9 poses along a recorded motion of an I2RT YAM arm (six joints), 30 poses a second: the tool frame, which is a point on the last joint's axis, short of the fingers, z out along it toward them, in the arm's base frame.
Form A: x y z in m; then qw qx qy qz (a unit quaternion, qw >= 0).
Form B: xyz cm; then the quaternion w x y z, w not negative. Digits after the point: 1 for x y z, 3 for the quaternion.
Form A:
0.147 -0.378 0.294 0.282 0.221 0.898 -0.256
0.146 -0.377 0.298 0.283 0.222 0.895 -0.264
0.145 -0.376 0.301 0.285 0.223 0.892 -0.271
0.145 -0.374 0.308 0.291 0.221 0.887 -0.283
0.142 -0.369 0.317 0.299 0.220 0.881 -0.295
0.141 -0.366 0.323 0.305 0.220 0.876 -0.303
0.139 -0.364 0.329 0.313 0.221 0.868 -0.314
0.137 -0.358 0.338 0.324 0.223 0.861 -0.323
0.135 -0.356 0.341 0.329 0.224 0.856 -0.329
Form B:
14.7 -37.8 29.4 0.282 0.221 0.898 -0.256
14.6 -37.7 29.8 0.283 0.222 0.895 -0.264
14.5 -37.6 30.1 0.285 0.223 0.892 -0.271
14.5 -37.4 30.8 0.291 0.221 0.887 -0.283
14.2 -36.9 31.7 0.299 0.220 0.881 -0.295
14.1 -36.6 32.3 0.305 0.220 0.876 -0.303
13.9 -36.4 32.9 0.313 0.221 0.868 -0.314
13.7 -35.8 33.8 0.324 0.223 0.861 -0.323
13.5 -35.6 34.1 0.329 0.224 0.856 -0.329

